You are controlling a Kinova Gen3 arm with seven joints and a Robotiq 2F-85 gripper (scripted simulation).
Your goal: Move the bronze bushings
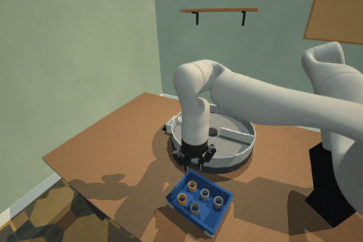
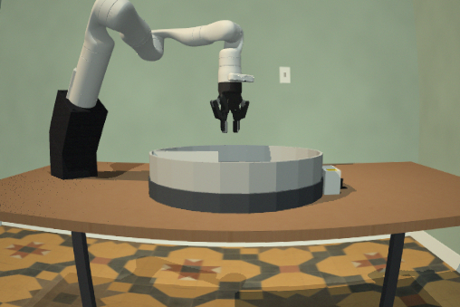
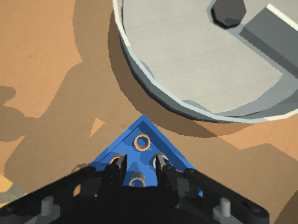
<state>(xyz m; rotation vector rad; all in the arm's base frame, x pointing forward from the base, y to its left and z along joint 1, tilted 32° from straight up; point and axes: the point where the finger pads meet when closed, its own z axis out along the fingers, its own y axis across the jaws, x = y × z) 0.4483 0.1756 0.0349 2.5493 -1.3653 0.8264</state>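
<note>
Now: hand 40 mm past the blue crate, 40 mm to the right of it and 120 mm above it. The rest, counted from my hand: turntable disc: 10 mm behind, 310 mm to the right, 100 mm below.
</note>
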